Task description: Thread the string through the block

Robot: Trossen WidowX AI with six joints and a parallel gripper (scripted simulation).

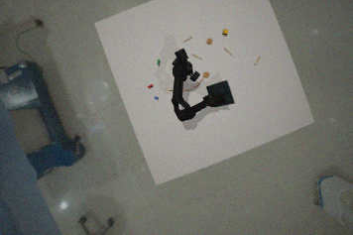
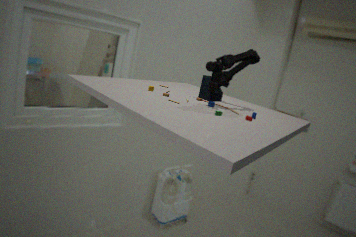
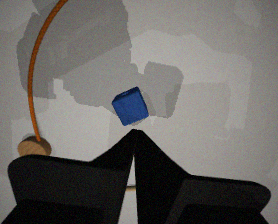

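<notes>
The blue cube is 1 cm behind my gripper tip and 5 cm below it. Round my gripper tip: green piece (11 cm ahead, 17 cm to the left, 5 cm below); then round wooden button (5 cm behind, 15 cm to the right, 5 cm below); then thin wooden stick (11 cm behind, 11 cm to the left, 6 cm below).
</notes>
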